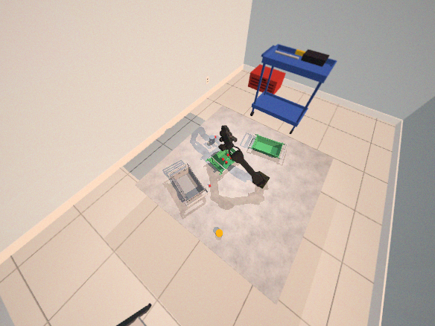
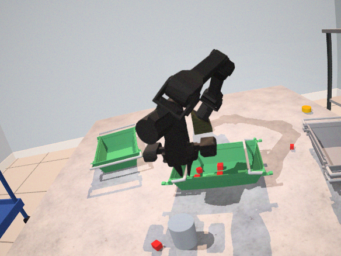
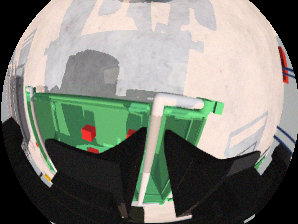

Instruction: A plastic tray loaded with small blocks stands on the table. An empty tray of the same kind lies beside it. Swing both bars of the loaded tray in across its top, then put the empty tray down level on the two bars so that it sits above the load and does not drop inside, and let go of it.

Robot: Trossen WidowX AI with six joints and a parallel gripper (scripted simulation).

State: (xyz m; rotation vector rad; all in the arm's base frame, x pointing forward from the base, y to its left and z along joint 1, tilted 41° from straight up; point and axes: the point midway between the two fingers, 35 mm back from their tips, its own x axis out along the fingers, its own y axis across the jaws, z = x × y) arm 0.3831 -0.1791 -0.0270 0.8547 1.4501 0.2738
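Now: the green tray 320 mm behind my gripper tip, 220 mm to the right of it and 10 mm below it. Round my gripper tip: disc (270 mm behind, 680 mm to the left, 40 mm below).
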